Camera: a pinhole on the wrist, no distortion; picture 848 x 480 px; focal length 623.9 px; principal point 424.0 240.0 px. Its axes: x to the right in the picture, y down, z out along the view. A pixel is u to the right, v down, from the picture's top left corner.
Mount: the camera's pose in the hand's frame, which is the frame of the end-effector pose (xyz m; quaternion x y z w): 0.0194 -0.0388 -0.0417 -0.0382 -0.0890 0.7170 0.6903
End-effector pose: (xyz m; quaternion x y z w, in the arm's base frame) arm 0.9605 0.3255 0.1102 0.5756 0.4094 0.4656 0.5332
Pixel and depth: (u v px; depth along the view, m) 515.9 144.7 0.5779
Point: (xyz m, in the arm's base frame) 1.4924 0.1975 0.1168
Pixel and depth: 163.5 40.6 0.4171
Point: 1.3553 0.3415 -0.1189
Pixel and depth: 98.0 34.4 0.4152
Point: 1.3537 0.3521 -0.1605
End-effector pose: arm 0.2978 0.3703 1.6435 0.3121 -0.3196 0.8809 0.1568
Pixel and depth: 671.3 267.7 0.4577
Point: 0.5019 0.0084 1.7853
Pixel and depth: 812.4 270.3 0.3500
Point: 0.4188 0.0446 1.7165
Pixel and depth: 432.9 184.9 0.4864
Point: 0.5481 0.1251 1.9250
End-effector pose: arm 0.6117 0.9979 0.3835 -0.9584 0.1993 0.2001 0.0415
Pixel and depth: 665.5 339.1 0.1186
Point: 0.5667 1.0202 0.3242
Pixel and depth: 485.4 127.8 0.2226
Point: 0.5719 1.0505 0.2062
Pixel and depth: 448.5 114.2 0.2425
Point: 0.5747 1.0641 0.1854
